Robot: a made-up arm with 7 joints. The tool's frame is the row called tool. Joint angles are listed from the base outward. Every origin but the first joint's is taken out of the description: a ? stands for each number. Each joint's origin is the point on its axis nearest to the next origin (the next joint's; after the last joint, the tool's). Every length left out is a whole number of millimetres.
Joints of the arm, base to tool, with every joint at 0 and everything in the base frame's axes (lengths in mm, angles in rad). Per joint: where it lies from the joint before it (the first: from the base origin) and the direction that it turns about. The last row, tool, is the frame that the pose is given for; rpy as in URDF.
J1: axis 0 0 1 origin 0 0 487
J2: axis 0 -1 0 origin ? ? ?
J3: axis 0 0 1 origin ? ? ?
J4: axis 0 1 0 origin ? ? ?
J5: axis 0 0 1 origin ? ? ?
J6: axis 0 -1 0 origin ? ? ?
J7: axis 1 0 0 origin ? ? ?
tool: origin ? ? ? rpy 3.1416 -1.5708 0
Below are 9 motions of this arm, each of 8 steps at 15 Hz.
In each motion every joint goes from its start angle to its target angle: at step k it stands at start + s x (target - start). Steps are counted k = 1, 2, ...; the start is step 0. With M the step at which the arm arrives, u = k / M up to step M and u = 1 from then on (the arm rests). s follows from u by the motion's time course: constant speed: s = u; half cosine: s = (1 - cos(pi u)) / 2; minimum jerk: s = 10 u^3 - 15 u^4 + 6 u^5.
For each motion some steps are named. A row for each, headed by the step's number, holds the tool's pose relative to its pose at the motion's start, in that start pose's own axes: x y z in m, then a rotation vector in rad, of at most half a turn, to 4 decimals.
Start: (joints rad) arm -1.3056 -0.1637 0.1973 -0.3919 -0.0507 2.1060 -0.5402
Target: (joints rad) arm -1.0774 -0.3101 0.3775 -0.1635 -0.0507 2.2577 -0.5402
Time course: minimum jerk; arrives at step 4
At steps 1, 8:
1: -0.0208 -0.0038 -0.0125 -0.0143 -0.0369 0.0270
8: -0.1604 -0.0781 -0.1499 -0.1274 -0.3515 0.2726

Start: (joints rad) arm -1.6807 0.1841 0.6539 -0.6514 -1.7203 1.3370 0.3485
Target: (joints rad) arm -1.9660 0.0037 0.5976 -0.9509 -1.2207 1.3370 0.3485
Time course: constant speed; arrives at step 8
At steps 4, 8:
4: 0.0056 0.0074 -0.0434 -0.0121 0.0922 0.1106
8: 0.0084 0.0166 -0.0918 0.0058 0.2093 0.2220

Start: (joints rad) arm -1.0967 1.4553 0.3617 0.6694 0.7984 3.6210 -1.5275
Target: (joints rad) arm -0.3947 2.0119 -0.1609 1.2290 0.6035 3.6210 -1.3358
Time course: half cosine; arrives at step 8
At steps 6, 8:
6: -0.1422 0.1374 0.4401 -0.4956 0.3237 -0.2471
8: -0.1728 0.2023 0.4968 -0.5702 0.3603 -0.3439

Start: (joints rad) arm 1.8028 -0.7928 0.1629 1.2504 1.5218 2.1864 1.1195
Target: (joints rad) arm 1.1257 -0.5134 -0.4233 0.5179 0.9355 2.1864 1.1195
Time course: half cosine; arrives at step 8
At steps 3, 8:
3: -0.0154 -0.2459 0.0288 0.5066 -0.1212 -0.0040
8: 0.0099 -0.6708 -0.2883 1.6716 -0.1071 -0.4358

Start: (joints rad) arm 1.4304 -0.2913 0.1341 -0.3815 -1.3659 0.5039 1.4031
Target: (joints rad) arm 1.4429 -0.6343 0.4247 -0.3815 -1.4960 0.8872 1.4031
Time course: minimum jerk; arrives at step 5
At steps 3, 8:
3: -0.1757 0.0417 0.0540 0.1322 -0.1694 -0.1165
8: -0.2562 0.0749 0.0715 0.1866 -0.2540 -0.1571

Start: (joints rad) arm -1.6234 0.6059 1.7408 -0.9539 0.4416 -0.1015 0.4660
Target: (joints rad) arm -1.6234 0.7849 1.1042 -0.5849 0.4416 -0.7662 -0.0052
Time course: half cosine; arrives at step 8
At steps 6, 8:
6: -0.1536 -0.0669 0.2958 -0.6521 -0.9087 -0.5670
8: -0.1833 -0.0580 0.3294 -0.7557 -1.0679 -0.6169

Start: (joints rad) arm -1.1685 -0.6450 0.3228 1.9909 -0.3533 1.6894 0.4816
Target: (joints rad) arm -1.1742 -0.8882 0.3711 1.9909 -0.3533 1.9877 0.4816
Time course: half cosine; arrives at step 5
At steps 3, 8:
3: -0.0455 0.0162 0.0511 0.1102 0.0235 0.0587
8: -0.0727 0.0250 0.0749 0.1644 0.0386 0.0982

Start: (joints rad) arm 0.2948 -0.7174 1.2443 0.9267 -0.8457 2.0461 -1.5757
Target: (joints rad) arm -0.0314 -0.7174 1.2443 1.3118 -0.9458 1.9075 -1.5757
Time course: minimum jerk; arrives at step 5
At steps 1, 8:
1: -0.0016 -0.0031 -0.0025 0.0254 0.0040 -0.0104
8: -0.0277 -0.0586 -0.0643 0.4468 0.0444 -0.1400

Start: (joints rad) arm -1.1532 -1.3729 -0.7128 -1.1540 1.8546 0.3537 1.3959
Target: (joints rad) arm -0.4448 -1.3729 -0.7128 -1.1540 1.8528 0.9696 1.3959
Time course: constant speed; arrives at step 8
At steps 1, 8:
1: -0.0224 -0.0136 0.0446 0.0642 -0.0714 -0.0220
8: -0.2606 -0.0605 0.2945 0.4958 -0.6015 0.0035

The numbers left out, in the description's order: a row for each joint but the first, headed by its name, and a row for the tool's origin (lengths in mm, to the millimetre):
J2: 0 -69 0
J3: 0 0 409
J4: 26 65 0
J5: -20 0 387
J6: 0 -104 0
J7: 15 0 112
tool: 0 0 0

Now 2 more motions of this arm.
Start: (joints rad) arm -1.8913 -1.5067 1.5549 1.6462 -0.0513 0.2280 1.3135
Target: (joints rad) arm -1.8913 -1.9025 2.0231 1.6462 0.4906 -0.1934 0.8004
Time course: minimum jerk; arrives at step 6
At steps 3, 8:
3: -0.0594 0.0000 0.0377 -0.0125 -0.5232 -0.4444
8: -0.1394 0.0305 0.0210 0.0909 -1.0160 -0.9689

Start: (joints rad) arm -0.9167 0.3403 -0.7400 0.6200 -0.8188 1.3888 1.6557
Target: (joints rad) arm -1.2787 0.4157 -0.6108 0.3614 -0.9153 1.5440 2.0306
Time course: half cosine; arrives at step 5
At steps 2, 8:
2: 0.0434 -0.0524 -0.0523 0.1445 0.1139 0.0461
8: 0.0839 -0.1539 -0.1735 0.4586 0.2520 0.0953

